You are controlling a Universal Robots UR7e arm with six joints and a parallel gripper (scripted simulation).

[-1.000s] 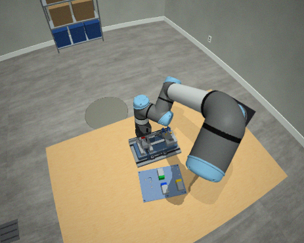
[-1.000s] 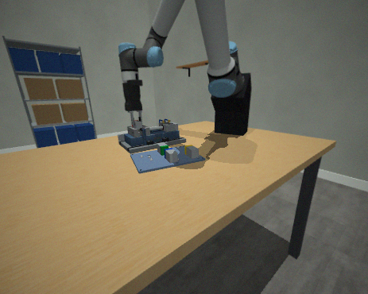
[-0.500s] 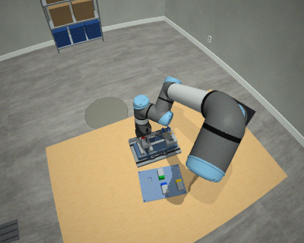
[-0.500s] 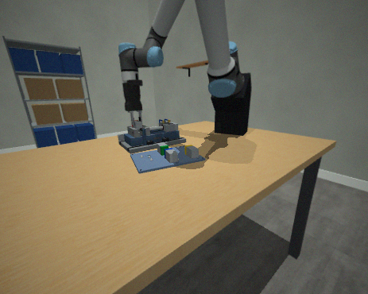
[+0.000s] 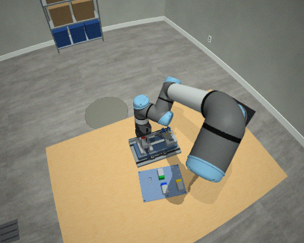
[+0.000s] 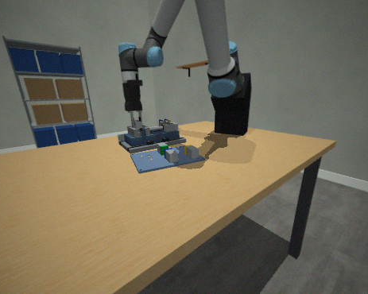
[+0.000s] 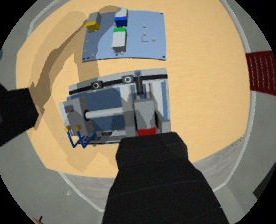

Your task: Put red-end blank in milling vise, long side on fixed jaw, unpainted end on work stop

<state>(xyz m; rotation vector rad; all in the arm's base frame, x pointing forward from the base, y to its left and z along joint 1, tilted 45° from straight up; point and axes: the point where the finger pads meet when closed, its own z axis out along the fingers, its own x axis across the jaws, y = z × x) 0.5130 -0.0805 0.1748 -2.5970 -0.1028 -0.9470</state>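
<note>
The red-ended blank is 20 mm below my hand. From my hand the other things lie so: green-ended blank: 180 mm to the left, 100 mm below, 80 mm behind; then milling vise: 90 mm below, 70 mm behind, 10 mm to the right; then plate: 220 mm to the left, 120 mm below, 80 mm behind.
</note>
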